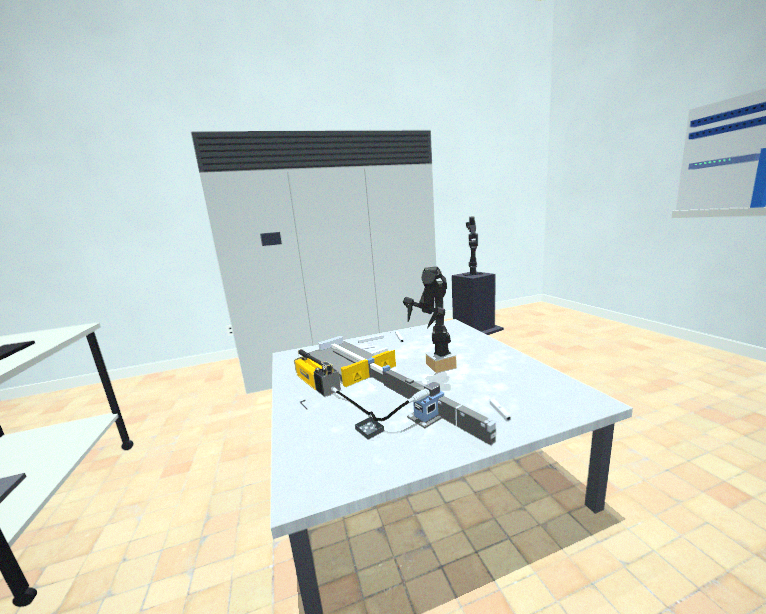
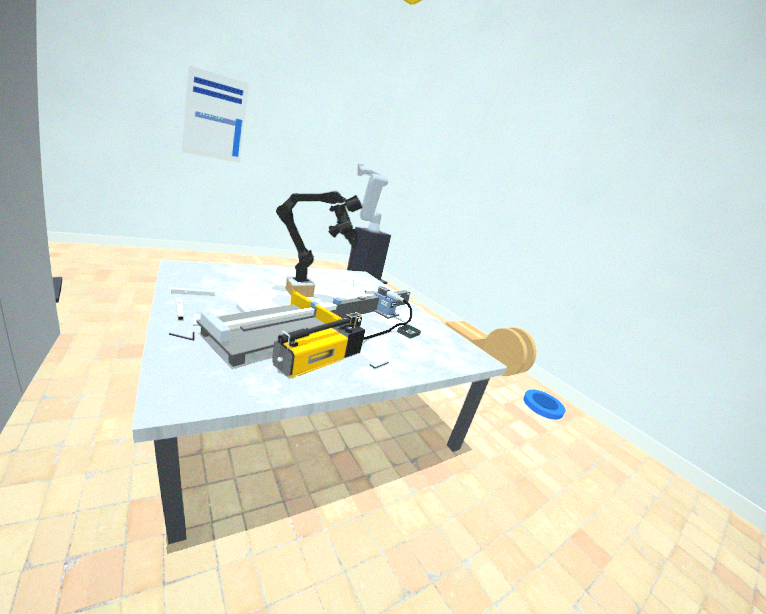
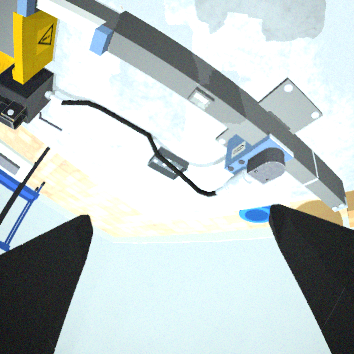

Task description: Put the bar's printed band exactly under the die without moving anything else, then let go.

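Where they show: gripper, fingertip midpoint: (image 1: 417, 325) (image 2: 354, 247) (image 3: 180, 219); arm's base at its link origin: (image 1: 442, 353) (image 2: 300, 279).
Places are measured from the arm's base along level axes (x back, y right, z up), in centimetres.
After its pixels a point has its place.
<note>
A long dark grey bar (image 1: 471, 420) @[y -49.2, x -27.6, z -1.0 cm] (image 2: 358, 305) @[y -12.5, x -32.9, z -1.6 cm] (image 3: 185, 62) @[y -10.7, x -29.6, z -2.3 cm] runs across the table and through a small blue press unit (image 1: 426, 409) @[y -34.5, x -36.0, z -1.0 cm] (image 2: 385, 303) @[y -28.2, x -35.0, z -0.9 cm]. A thin pale line (image 1: 458, 413) @[y -43.5, x -28.4, z -0.9 cm] (image 3: 312, 170) @[y -40.5, x -25.4, z -0.3 cm], perhaps the printed band, crosses the bar between the press and the bar's end. A rounded dark head (image 1: 434, 388) @[y -32.4, x -30.2, z 4.8 cm] (image 3: 266, 166) @[y -29.2, x -28.8, z 5.1 cm] sits at the top of the press; the die itself cannot be made out clearly. My gripper (image 1: 419, 323) @[y -11.8, x -22.4, z 23.4 cm] (image 3: 180, 219) @[y -11.8, x -22.4, z 23.4 cm] is open and empty, raised above the table and apart from the bar.
A yellow pump (image 1: 308, 372) @[y 22.7, x -63.7, z 0.5 cm] (image 2: 319, 352) @[y 29.5, x -64.7, z -0.6 cm] connects by a black hose (image 3: 120, 117) @[y -8.7, x -52.0, z -6.1 cm] to the press. Yellow warning plates (image 1: 355, 372) @[y 11.8, x -43.9, z -1.5 cm] (image 3: 34, 45) @[y 11.7, x -43.3, z -0.9 cm] flank the bar. A dark pedal-like box (image 1: 368, 427) @[y -23.9, x -55.5, z -6.6 cm] (image 2: 409, 331) @[y -27.0, x -54.8, z -6.6 cm] (image 3: 168, 162) @[y -23.9, x -52.0, z -3.3 cm] and a white tube (image 1: 500, 409) @[y -46.5, x -10.1, z -4.8 cm] lie on the table (image 1: 332, 470) @[y -36.8, x -75.0, z -6.8 cm].
</note>
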